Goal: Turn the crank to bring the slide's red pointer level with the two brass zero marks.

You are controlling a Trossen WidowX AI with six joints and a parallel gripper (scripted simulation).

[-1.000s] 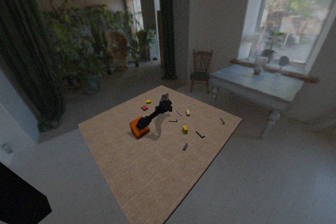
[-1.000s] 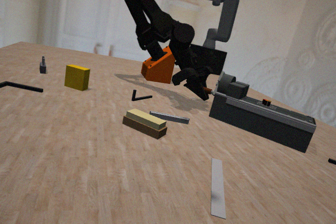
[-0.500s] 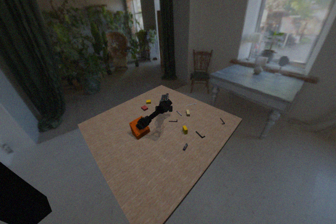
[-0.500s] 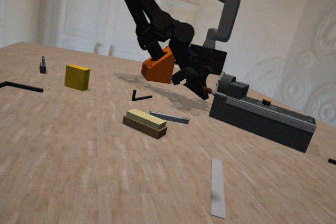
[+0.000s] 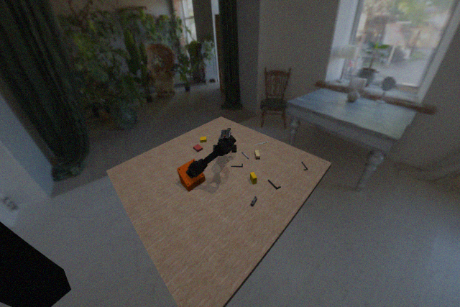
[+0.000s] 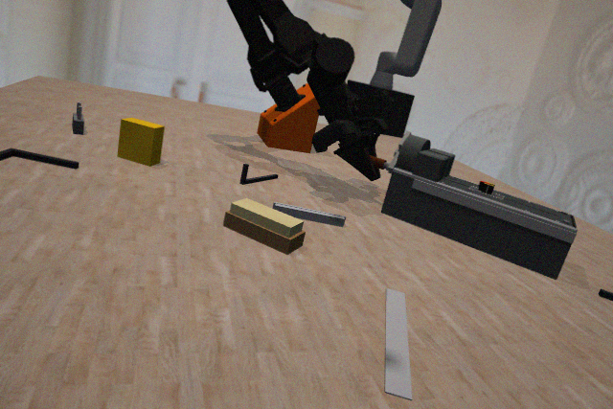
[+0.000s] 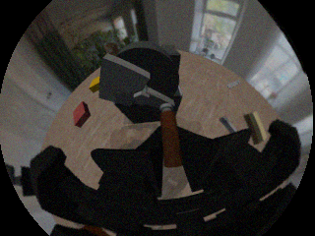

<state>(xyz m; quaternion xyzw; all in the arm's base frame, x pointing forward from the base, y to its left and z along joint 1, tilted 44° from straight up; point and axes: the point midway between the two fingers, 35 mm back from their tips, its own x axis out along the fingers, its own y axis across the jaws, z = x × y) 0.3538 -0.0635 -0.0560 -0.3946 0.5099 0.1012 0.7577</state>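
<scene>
Right now my gripper tip is 120 mm short of the red pointer, 110 mm to the right of it and 40 mm below it. Round my gripper tip: tan-and-brown block: 120 mm ahead, 240 mm to the right, 30 mm below; brown crank handle: 10 mm behind, 10 mm to the right, 30 mm above; grey bar: 70 mm ahead, 150 mm to the right, 40 mm below.
</scene>
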